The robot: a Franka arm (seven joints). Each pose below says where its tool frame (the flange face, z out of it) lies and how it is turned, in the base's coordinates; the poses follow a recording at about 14 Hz.
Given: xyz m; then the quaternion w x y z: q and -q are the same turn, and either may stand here.
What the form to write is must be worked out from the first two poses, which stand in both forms.
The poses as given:
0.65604 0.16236 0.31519 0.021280 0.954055 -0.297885 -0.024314
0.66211 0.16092 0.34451 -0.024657 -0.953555 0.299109 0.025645
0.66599 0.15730 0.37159 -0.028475 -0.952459 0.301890 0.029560
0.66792 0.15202 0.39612 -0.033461 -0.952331 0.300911 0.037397
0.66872 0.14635 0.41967 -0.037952 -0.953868 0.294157 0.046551
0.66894 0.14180 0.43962 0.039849 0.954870 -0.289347 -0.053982
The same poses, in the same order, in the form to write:
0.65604 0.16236 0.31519 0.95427 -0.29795 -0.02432 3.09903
0.66211 0.16092 0.34451 0.95385 -0.29920 -0.02565 3.09227
0.66599 0.15730 0.37159 0.95285 -0.30201 -0.02957 3.08463
0.66792 0.15202 0.39612 0.95286 -0.30108 -0.03742 3.07466
0.66872 0.14635 0.41967 0.95456 -0.29437 -0.04658 3.06567
0.66894 0.14180 0.43962 0.95563 -0.28958 -0.05402 3.06187

